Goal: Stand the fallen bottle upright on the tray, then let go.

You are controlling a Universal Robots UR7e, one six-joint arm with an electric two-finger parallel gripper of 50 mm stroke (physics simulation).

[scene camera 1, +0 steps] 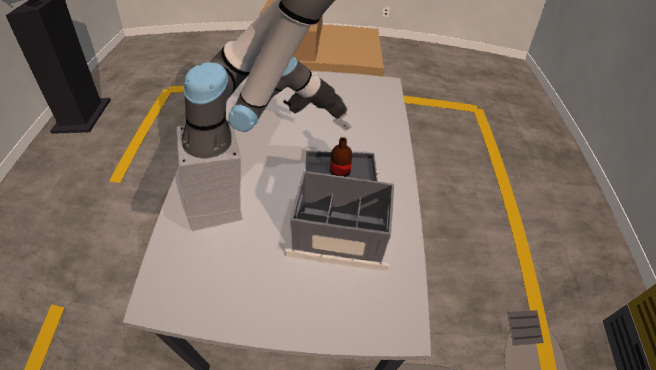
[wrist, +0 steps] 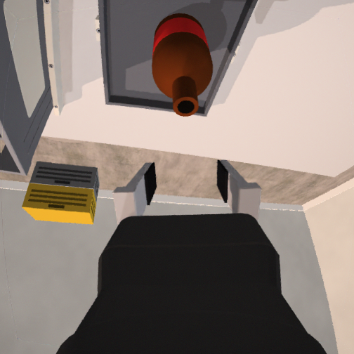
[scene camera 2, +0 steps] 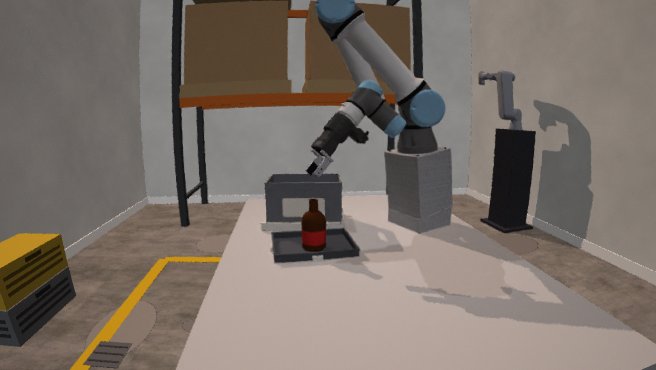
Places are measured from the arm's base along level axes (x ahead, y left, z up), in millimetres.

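Where they show: gripper, fingertip midpoint: (scene camera 1: 345,122) (scene camera 2: 312,174); arm's base, link origin: (scene camera 1: 206,140) (scene camera 2: 417,149).
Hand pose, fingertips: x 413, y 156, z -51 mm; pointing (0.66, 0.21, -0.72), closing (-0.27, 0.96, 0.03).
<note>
Things, the pixels of their top centre, and the offset from my fingertips. "spot": a spot on its surface instead. Level surfaces: height alone.
- brown bottle, top centre: (scene camera 2: 313,199) (scene camera 1: 343,139) 3 mm back, 4 mm left, 77 mm down
- tall grey crate, top centre: (scene camera 1: 344,201) (scene camera 2: 304,177) 7 mm back, 273 mm right, 62 mm down
- white table, surface height: 237 mm down
- light strip, surface spot: (scene camera 1: 336,260) spot: 23 mm back, 377 mm right, 216 mm down
A brown bottle (scene camera 1: 342,156) (scene camera 2: 313,227) (wrist: 182,62) with a red label stands upright on the dark shallow tray (scene camera 1: 371,162) (scene camera 2: 340,254) (wrist: 145,102). Its neck points up and its open mouth shows in the wrist view. My gripper (scene camera 1: 343,126) (scene camera 2: 315,171) (wrist: 185,173) is open with nothing between its fingers. It is tilted, and hangs above the bottle's mouth, apart from it.
A tall grey crate (scene camera 1: 341,241) (scene camera 2: 304,190) with dividers stands right beside the tray on the white table (scene camera 1: 270,310) (scene camera 2: 400,330). A light strip (scene camera 1: 336,260) runs along the crate's foot. The robot's grey pedestal (scene camera 1: 212,192) (scene camera 2: 419,190) stands on the table too.
</note>
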